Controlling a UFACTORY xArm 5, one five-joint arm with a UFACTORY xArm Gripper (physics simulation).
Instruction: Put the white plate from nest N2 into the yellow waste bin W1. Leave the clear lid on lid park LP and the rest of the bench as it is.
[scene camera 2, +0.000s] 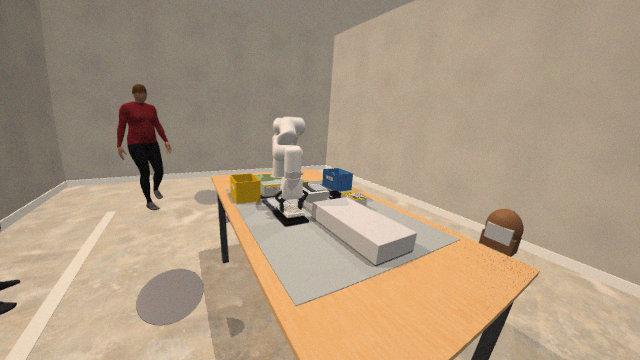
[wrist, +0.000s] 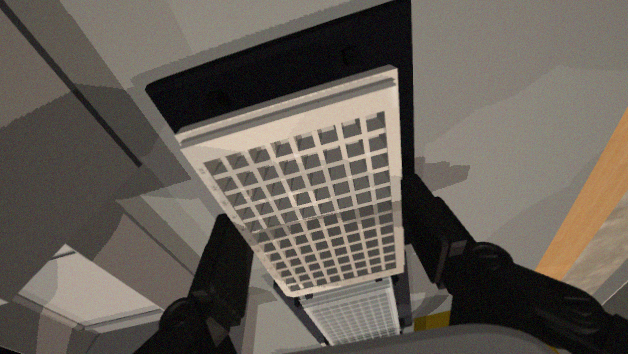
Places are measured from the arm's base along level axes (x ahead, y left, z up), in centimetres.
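Where they show: gripper, between the fingertips: (scene camera 2: 290, 210) (wrist: 320, 214); arm's base, origin of its link: (scene camera 2: 279, 176).
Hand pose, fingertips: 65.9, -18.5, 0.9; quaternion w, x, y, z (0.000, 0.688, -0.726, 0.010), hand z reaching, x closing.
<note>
Each offset is from my fingertips to the top centre of the thing, as dx, dy, dz. Level surfaces: height alone.
My gripper (scene camera 2: 292, 207) (wrist: 320, 214) is shut on the white plate {-0.4, +0.0, +0.8} (scene camera 2: 293, 211) (wrist: 300, 124), with its black fingers along the plate's two long sides. The gridded plate is held level, a little above the black nest N2 {-0.4, -0.2, -1.7} (scene camera 2: 295, 221) (wrist: 280, 70). The open-topped yellow waste bin W1 {-36.1, -13.6, +8.1} (scene camera 2: 245, 189) stands behind and left of the gripper in the scene view; a yellow patch of it (wrist: 432, 321) shows in the wrist view. A clear, gridded piece {-18.0, +0.2, -1.2} (wrist: 350, 316) sits on a dark holder beyond the plate; I cannot tell whether it is the clear lid on LP.
A long white box (scene camera 2: 362, 227) lies right of the nest on the grey mat {dz -3.9} (scene camera 2: 320, 280). A blue bin {-36.5, +51.0, +8.1} (scene camera 2: 337, 180) and a yellow-rimmed box {-0.4, +37.7, +3.8} (scene camera 2: 357, 196) stand at the back right. A person in red (scene camera 2: 141, 122) stands on the floor beyond the table {dz -4.2} (scene camera 2: 425, 305).
</note>
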